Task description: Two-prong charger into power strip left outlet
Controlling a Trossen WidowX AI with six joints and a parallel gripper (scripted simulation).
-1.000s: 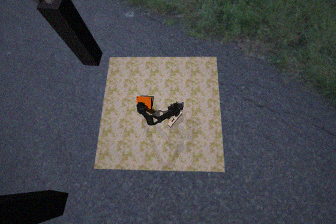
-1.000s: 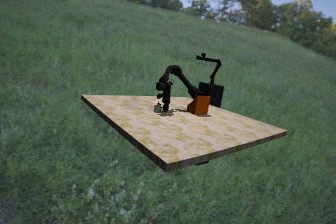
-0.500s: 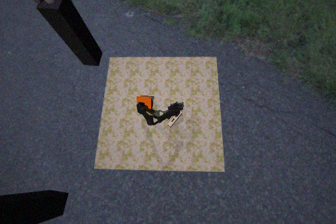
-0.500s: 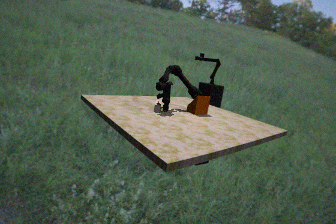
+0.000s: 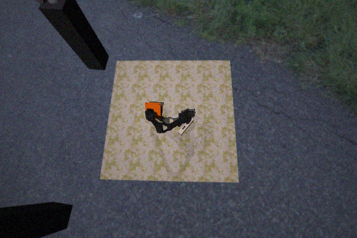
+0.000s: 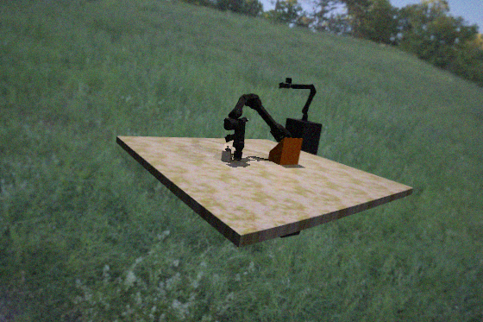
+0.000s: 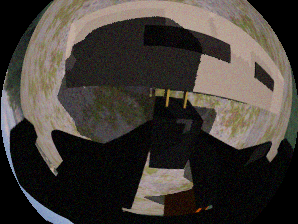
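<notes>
My gripper tip is 10 mm short of the dark charger, 10 mm to the left of it and 10 mm below it.
</notes>
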